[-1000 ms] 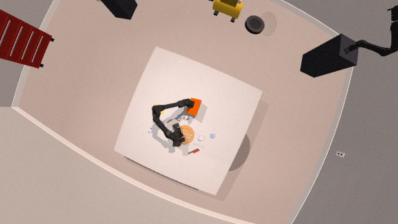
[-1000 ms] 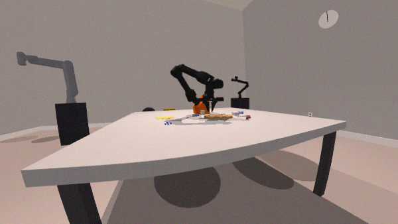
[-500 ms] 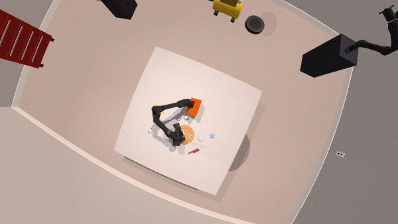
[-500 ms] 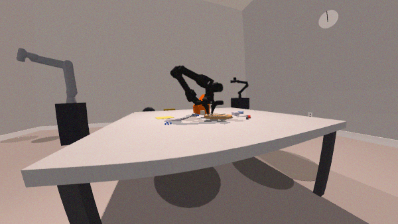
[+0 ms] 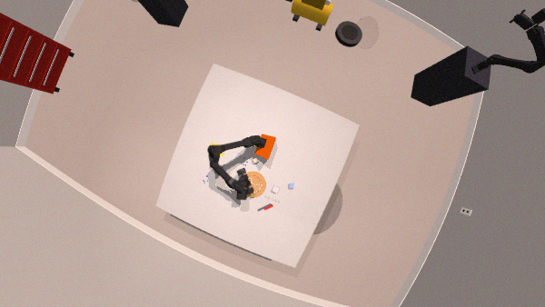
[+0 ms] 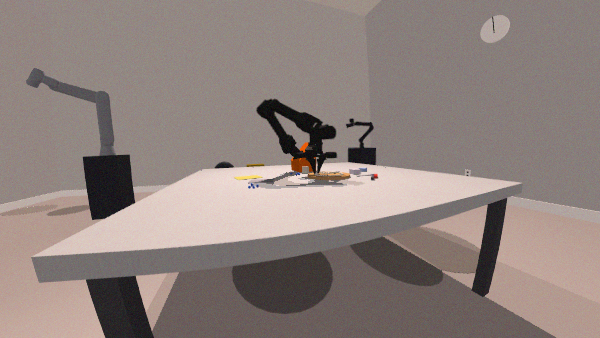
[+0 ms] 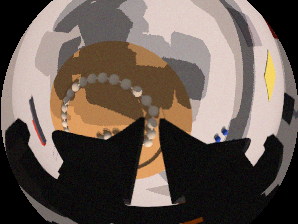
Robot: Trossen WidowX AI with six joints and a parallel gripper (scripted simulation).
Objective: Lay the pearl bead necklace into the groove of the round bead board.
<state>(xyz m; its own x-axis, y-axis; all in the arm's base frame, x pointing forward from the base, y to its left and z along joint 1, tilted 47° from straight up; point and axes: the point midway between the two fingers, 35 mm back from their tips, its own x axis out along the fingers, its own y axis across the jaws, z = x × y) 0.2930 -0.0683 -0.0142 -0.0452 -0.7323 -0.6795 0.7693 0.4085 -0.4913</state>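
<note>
Right now my gripper tip is 30 mm short of the round tan bead board, 50 mm to the right of it and 10 mm above it. Also, from my gripper tip: tool 170 mm ahead, 210 mm to the left, 10 mm below; then yellow pad 140 mm behind, 300 mm to the right, 10 mm below; then white square 10 mm ahead, 230 mm to the left.
</note>
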